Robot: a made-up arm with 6 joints.
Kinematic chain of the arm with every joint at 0, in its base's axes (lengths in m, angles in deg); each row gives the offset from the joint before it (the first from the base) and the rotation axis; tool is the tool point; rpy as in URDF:
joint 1: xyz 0 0 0.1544 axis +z
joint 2: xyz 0 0 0 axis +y
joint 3: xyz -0.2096 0 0.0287 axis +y
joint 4: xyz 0.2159 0 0.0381 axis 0.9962 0 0.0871
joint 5: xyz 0 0 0 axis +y
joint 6: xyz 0.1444 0 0.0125 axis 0.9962 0 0.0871
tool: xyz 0 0 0 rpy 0 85 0
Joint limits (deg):
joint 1: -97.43..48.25
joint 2: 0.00..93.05
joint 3: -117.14..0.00
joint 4: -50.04..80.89
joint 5: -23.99..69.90
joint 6: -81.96..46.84
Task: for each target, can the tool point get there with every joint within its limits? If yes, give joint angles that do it. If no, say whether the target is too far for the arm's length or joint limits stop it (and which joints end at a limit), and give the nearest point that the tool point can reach.
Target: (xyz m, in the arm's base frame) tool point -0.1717 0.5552 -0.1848
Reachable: no: too far | nearest point 0.0305 0.2033 0.0842 | short by 0.487 m
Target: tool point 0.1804 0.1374 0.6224
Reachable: yes | joints 36.04 74.39 -106.73 -9.03 -12.71 22.88
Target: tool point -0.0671 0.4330 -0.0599
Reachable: no: joint limits stop it (at a limit: joint 1, joint 2, joint 4) | nearest point 0.0438 0.2176 0.0938 | short by 0.287 m
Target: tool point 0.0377 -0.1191 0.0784
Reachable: yes | joints -50.12 63.01 -13.39 -29.05 42.31 -7.31
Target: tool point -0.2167 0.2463 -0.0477
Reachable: no: joint limits stop it (at a limit: joint 1, joint 2, joint 3, joint 4) | nearest point -0.0595 0.1189 0.0707 | short by 0.234 m
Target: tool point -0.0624 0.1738 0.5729
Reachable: yes | joints -60.86 9.69 -94.58 38.33 19.50 -7.25
